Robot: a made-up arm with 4 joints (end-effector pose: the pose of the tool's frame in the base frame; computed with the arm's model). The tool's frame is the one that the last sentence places. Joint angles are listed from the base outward.
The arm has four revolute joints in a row. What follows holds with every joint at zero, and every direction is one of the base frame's. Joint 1 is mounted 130 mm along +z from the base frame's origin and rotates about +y. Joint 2 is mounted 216 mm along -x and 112 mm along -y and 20 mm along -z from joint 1 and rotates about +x. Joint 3 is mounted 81 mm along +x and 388 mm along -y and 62 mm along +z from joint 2 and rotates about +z. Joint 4 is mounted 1 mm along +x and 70 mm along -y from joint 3 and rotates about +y. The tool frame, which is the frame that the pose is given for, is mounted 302 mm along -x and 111 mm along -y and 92 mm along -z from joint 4; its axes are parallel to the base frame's.
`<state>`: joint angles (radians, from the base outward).
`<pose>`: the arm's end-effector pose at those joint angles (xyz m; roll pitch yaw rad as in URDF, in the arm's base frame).
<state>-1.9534 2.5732 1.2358 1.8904</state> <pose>0.5188 0.0551 0.3805 -1.5596 0.3415 2.2013</pose>
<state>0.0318 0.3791 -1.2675 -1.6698</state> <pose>-0.2850 -0.5463 -0.3011 0.2896 -1.2863 -1.5672</pose>
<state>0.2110 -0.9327 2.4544 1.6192</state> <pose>0.1295 0.0071 0.5496 2.0281 0.6010 -1.6714</pose>
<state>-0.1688 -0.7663 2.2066 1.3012</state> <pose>0.0240 -0.1837 0.6465 2.5870 1.0307 -1.5986</pose>
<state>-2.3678 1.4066 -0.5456 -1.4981</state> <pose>0.5620 0.0359 0.4643 -2.8984 0.0466 -1.7037</pose>
